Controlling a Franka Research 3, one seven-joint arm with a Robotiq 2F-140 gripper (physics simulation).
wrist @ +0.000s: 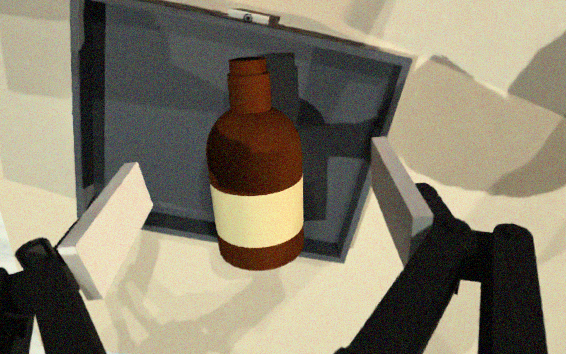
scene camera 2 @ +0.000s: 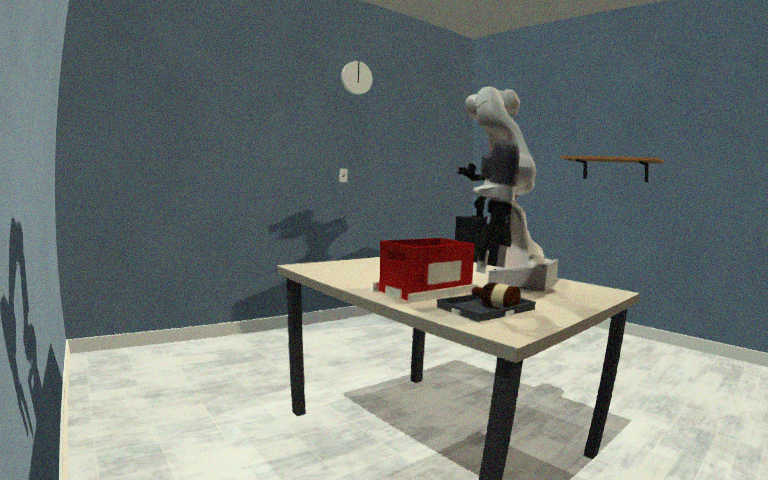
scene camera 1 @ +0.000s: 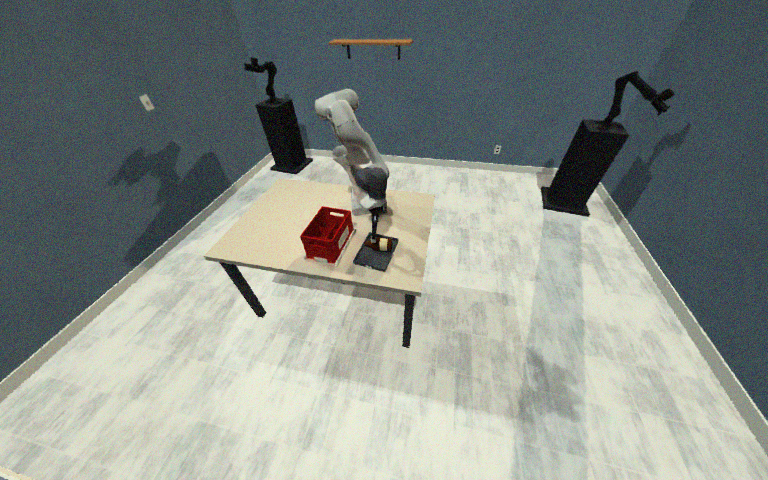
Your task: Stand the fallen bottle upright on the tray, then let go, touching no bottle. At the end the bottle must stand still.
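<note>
The brown bottle (scene camera 1: 384,243) (scene camera 2: 499,295) (wrist: 256,215) with a cream label lies on its side on the dark tray (scene camera 1: 370,260) (scene camera 2: 478,313) (wrist: 150,125). In scene camera 2 its neck points toward the red crate. In the wrist view its neck points up the picture, and its base reaches over the tray's near rim. My gripper (scene camera 1: 373,236) (scene camera 2: 487,264) (wrist: 255,173) is open and empty. In the wrist view its pale fingers stand wide apart, one on either side of the bottle; their exact height above it is hard to tell.
A red crate (scene camera 1: 316,247) (scene camera 2: 402,272) stands beside the tray on the wooden table (scene camera 1: 254,226) (scene camera 2: 583,300). The arm's base (scene camera 2: 544,275) is behind the tray. Two black pedestals (scene camera 1: 281,135) (scene camera 1: 586,166) with dark arms stand away from the table.
</note>
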